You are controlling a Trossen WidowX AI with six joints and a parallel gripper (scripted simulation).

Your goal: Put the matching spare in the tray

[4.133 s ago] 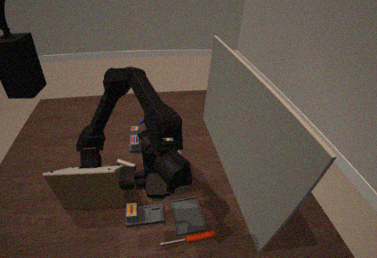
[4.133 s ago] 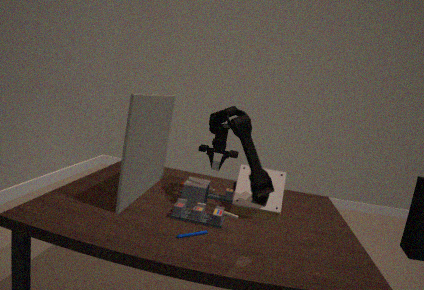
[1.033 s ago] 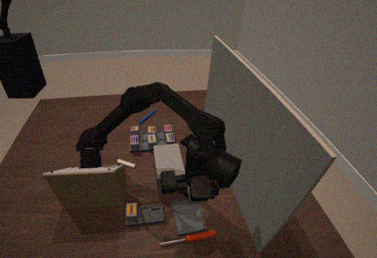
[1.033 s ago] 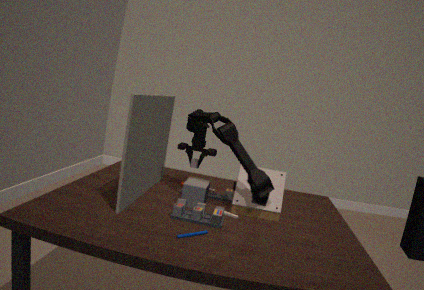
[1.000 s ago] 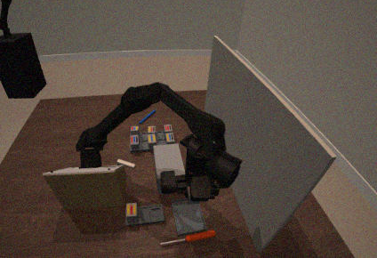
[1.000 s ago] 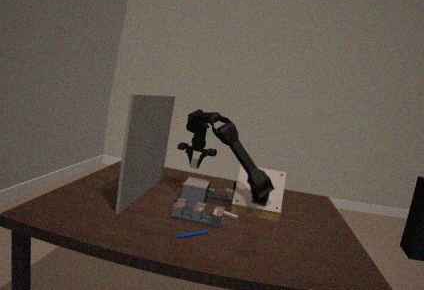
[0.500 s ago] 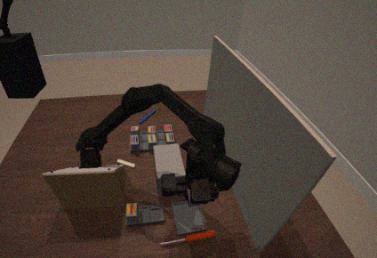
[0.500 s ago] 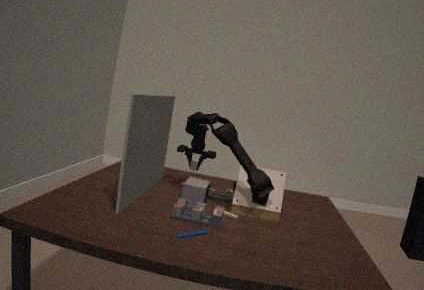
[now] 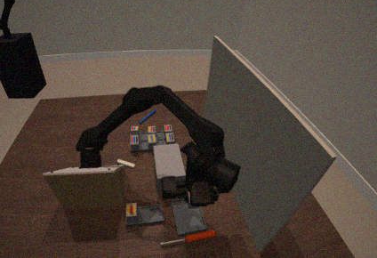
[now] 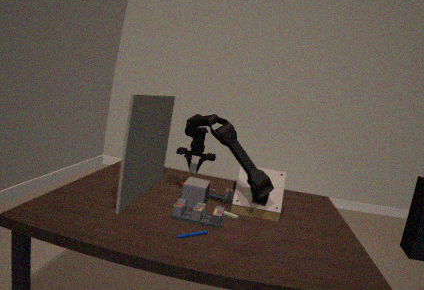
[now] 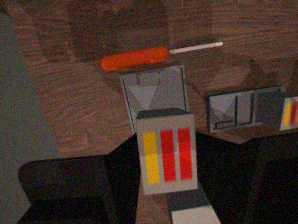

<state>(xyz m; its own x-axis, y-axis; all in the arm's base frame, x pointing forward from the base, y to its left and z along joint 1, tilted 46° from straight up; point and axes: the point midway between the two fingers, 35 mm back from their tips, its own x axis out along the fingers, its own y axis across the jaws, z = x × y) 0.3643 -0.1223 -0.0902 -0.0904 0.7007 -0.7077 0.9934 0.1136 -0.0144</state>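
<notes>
Right now my gripper tip is 10 cm above the grey tray and 1 cm past it. The rest, counted from my gripper tip: mounted unit: 19 cm to the left, 8 cm behind, 6 cm below; then grey spare: 3 cm above; then grey holder: 16 cm behind, 10 cm below, 1 cm to the left.
</notes>
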